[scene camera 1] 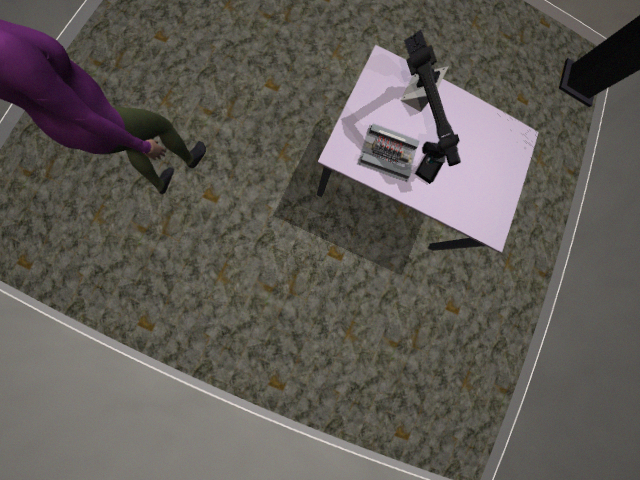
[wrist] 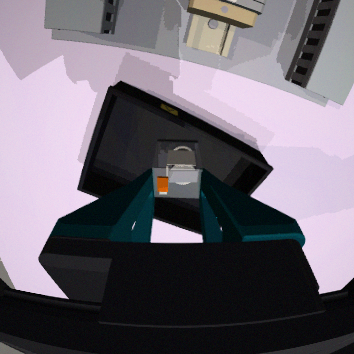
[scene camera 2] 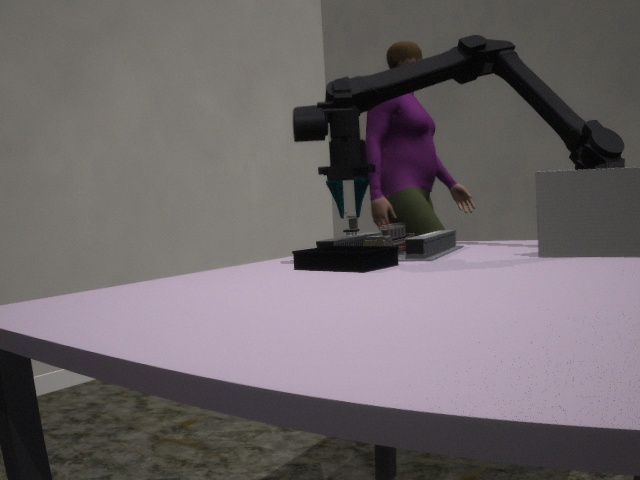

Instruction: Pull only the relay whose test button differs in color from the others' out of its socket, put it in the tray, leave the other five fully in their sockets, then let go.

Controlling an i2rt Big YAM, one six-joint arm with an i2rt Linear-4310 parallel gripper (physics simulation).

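Observation:
My gripper has teal fingers pointing down and is shut on a clear relay with an orange test button. The relay hangs upright above the black tray, apart from its floor. The tray also shows in the scene camera 1 view, partly under the arm. The socket panel lies beside the tray, with red wires and a row of relays in its middle. These relays are too small to tell apart, and their test buttons cannot be made out.
Grey wire ducts run along the panel's sides. A tan end clamp sits at the panel's near end. The arm's pale base block stands on the table. A person in purple stands beyond the table.

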